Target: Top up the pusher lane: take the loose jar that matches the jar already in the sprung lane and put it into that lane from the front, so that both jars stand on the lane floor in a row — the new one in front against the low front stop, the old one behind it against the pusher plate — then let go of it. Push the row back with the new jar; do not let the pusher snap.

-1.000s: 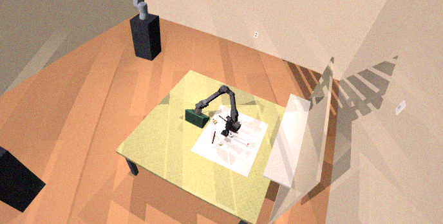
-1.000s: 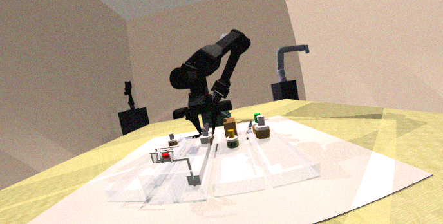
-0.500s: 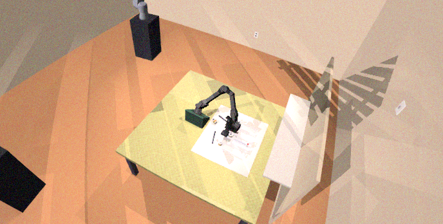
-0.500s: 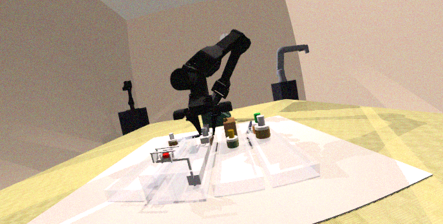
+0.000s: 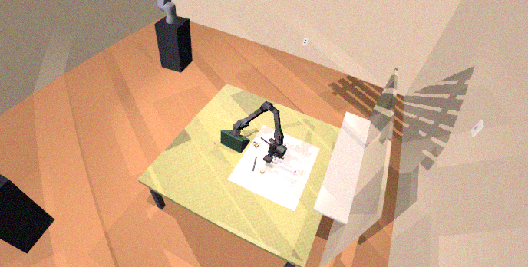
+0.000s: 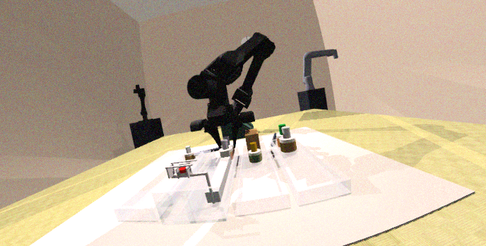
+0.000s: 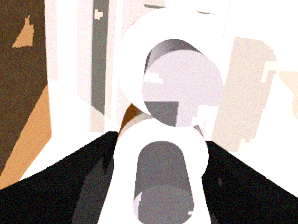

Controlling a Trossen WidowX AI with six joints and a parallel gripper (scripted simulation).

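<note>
The brown box lies 70 mm to the left of my gripper tip, 30 mm ahead of it and 10 mm above it. Round my gripper tip: red block (210 mm ahead, 70 mm to the right, 40 mm above).
</note>
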